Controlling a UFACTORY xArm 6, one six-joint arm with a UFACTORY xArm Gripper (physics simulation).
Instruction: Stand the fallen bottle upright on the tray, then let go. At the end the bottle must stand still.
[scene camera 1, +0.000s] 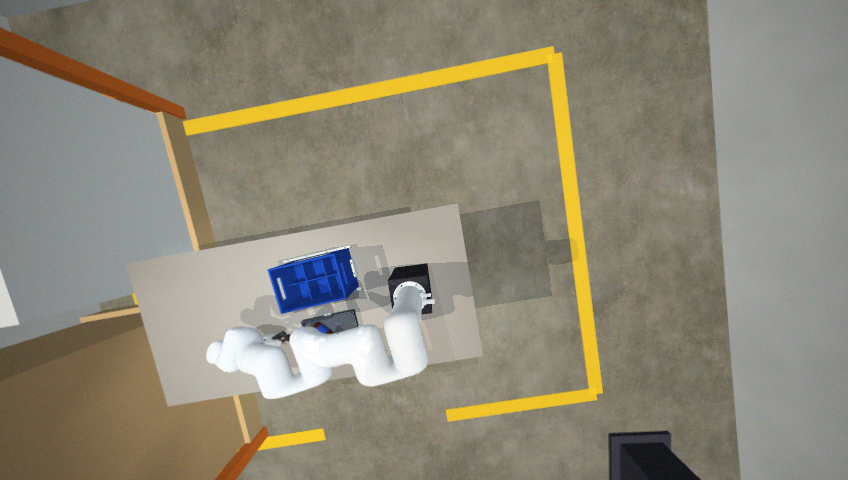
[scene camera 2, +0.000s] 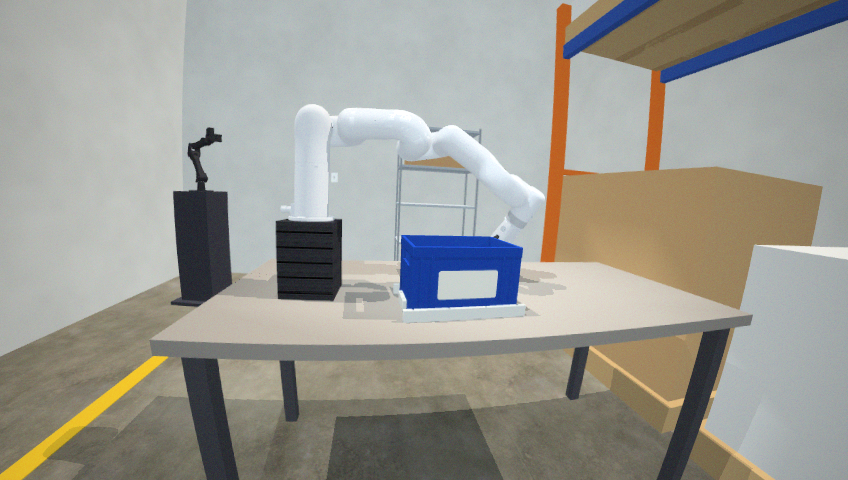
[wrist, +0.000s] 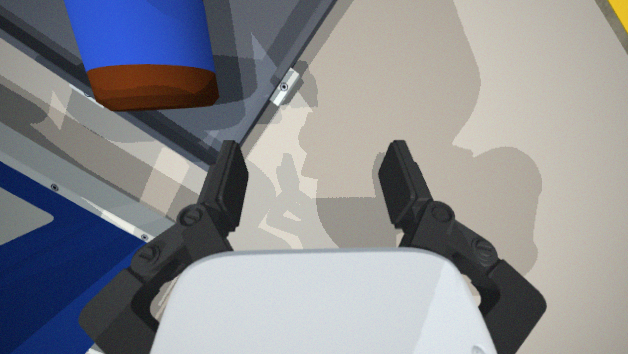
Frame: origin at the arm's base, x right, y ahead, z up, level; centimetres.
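Seen in the pictures: gripper, between the fingertips: (scene camera 1: 288, 344) (wrist: 314, 157); arm's base, origin of its link: (scene camera 1: 410, 297) (scene camera 2: 311, 219).
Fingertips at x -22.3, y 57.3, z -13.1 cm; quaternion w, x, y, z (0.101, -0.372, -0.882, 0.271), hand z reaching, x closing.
Offsets run from my fingertips to a thing's top centre. Level surfaces: height alone.
The bottle @[dz +0.2, dx +0.3, dy -15.3 cm] (scene camera 1: 321, 328) (wrist: 145, 45) is brown with a blue label. It lies on its side on the dark grey tray @[dz -5.1, dx +0.4, dy -17.7 cm] (scene camera 1: 346, 319) (wrist: 250, 30). Its brown base end points toward the tray's near corner in the wrist view, and its neck is out of that view. In scene camera 1 the arm covers part of the bottle and tray. My gripper (wrist: 314, 157) (scene camera 1: 279, 337) is open and empty. It is beyond the tray's corner, apart from the bottle, with the bottle ahead and to the left of the fingers in the wrist view. The blue crate hides the bottle and tray in scene camera 2.
A blue divided crate @[dz +9.8, dx +29.3, dy -16.8 cm] (scene camera 1: 312, 305) (scene camera 2: 419, 279) (wrist: 100, 280) stands beside the tray, with a white fixture @[dz -4.7, dx +39.1, dy -15.2 cm] (scene camera 2: 464, 313) along its foot. The arm's black base block (scene camera 1: 410, 274) (scene camera 2: 306, 261) stands on the table @[dz -7.7 cm] (scene camera 1: 196, 285) (scene camera 2: 583, 309). An orange rack post (scene camera 2: 556, 118) rises behind the table.
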